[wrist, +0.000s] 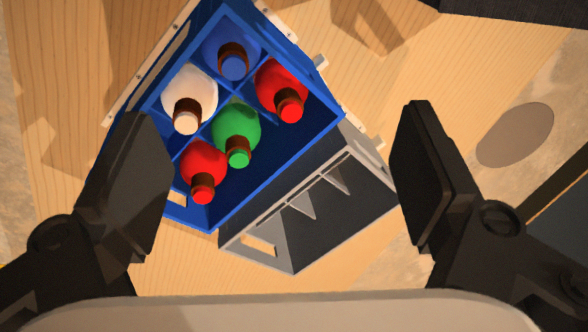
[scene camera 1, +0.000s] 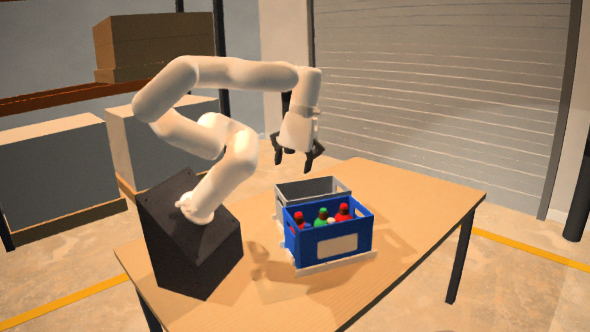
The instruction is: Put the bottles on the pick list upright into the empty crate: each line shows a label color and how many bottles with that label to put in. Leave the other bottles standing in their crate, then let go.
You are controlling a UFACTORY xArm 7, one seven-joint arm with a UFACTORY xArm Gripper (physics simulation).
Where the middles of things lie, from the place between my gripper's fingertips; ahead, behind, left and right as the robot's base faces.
My gripper is now 140 mm short of the white bottle [wrist: 191, 97], 60 mm to the left of it and 300 mm above it. Also, from my hand: green bottle [wrist: 235, 130]: 200 mm ahead, 10 mm to the left, 300 mm below.
